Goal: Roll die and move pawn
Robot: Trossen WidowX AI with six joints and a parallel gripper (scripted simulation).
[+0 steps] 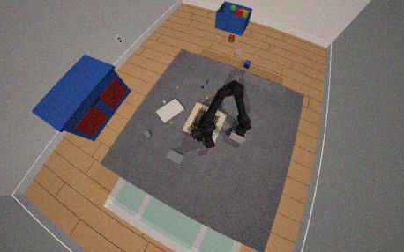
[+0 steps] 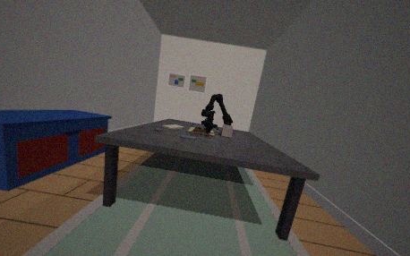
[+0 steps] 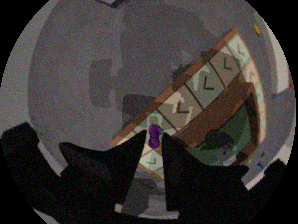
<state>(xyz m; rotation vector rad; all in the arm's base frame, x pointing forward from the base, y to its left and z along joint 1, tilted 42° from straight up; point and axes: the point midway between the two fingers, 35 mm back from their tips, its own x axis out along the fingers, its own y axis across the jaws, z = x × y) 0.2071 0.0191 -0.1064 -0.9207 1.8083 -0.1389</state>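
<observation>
The purple pawn lies right at my gripper tip. The rest, counted from my gripper tip: white die (40 mm ahead, 130 mm to the right); white sheet (360 mm ahead, 130 mm to the right, 10 mm below).
</observation>
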